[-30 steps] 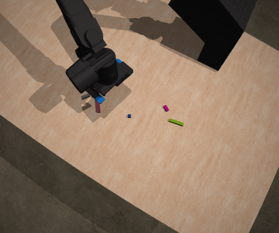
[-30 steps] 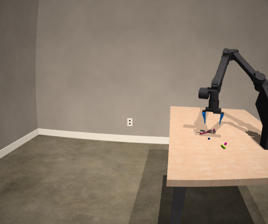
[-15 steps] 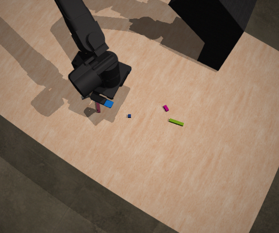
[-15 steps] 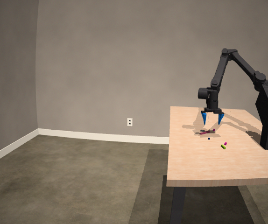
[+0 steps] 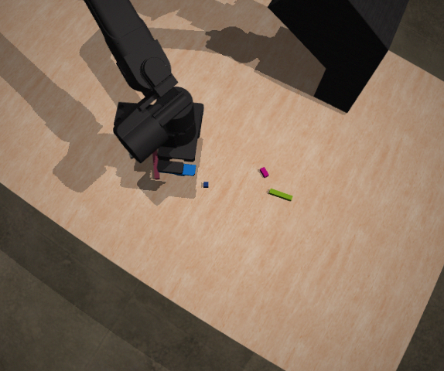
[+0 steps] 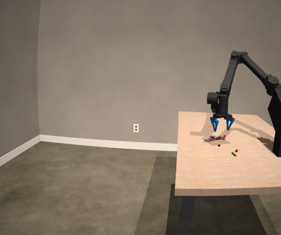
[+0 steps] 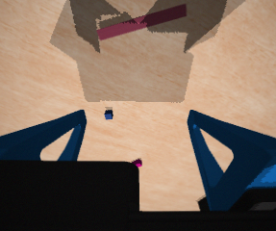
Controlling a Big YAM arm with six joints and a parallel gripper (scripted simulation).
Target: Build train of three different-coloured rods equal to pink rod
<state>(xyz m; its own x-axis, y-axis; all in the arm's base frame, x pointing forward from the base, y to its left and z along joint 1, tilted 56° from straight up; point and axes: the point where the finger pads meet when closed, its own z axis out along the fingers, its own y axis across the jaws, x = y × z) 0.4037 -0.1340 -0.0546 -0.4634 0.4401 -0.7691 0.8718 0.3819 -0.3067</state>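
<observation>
My gripper is now 1 cm short of the blue rod, 6 cm to the right of it and 8 cm above it. Round my hand: grey rod 4 cm ahead, 10 cm to the right, 8 cm below; then pink rod 3 cm ahead, 6 cm to the right, 8 cm below; then lime rod 6 cm behind, 21 cm to the left, 8 cm below.
</observation>
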